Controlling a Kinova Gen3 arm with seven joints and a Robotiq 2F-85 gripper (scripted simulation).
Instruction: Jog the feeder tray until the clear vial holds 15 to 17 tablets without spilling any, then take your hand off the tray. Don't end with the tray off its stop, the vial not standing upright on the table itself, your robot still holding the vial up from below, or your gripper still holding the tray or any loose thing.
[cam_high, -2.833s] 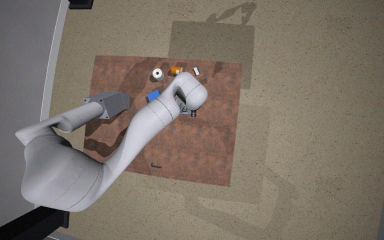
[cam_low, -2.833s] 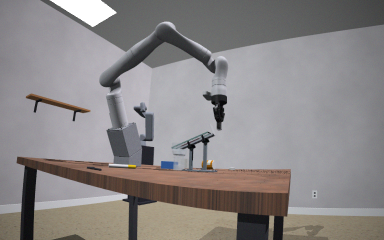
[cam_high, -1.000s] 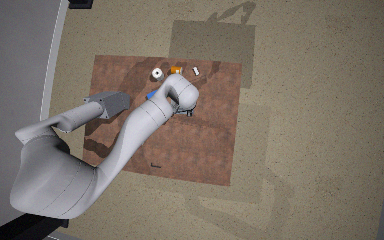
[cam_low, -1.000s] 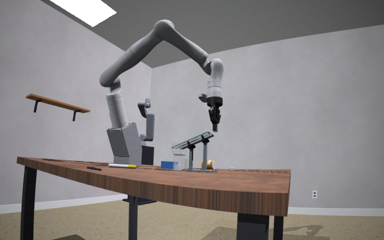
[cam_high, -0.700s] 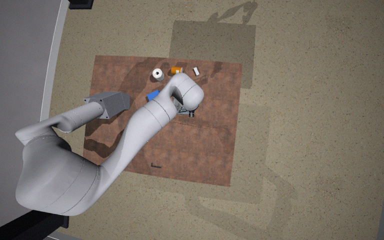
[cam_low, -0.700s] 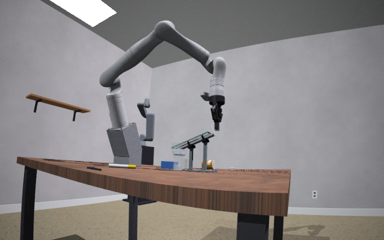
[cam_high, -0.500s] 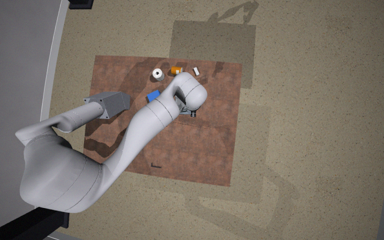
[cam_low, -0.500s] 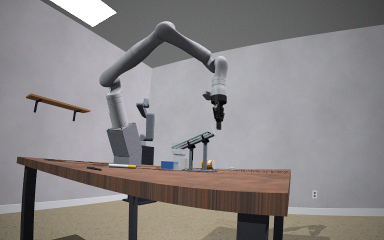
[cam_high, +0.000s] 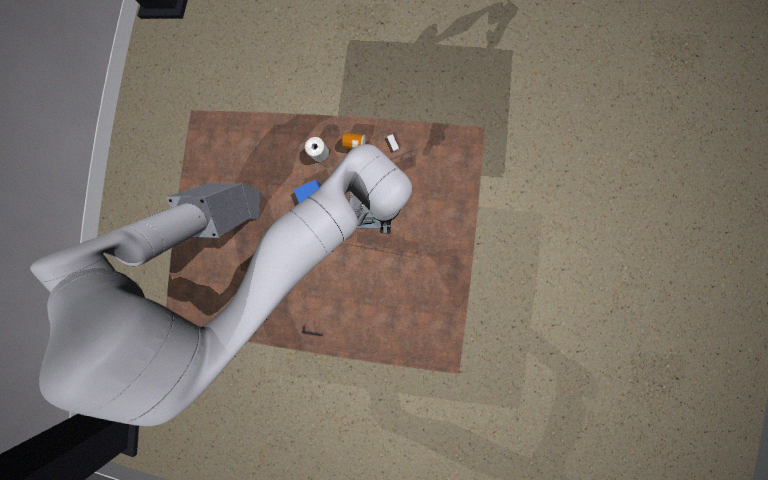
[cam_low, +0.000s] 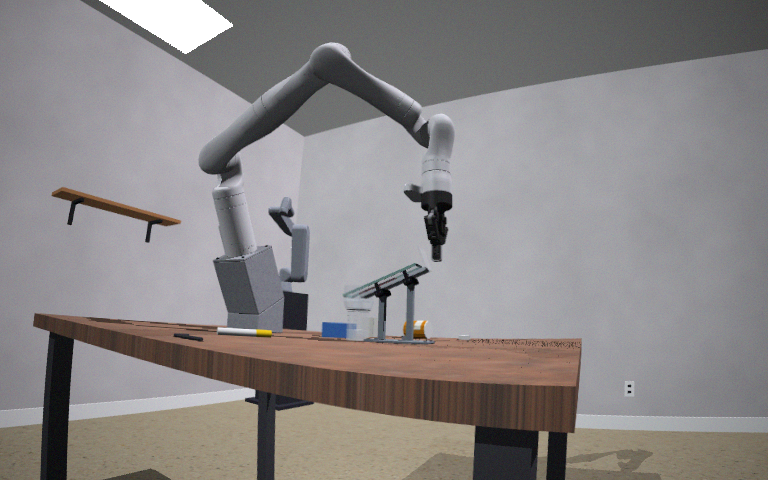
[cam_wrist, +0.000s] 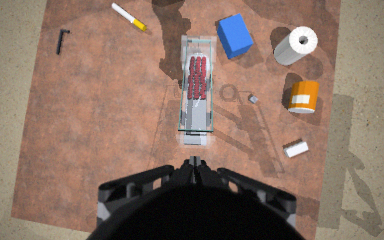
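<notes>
Now: hand 10 cm past the feeder tray, 1 cm to the left of it and 5 cm above it. Round my hand: small white block: 4 cm behind, 29 cm to the left, 20 cm below; then clear vial: 20 cm behind, 3 cm to the right, 17 cm below; then small grey piece: 15 cm behind, 14 cm to the left, 20 cm below.
</notes>
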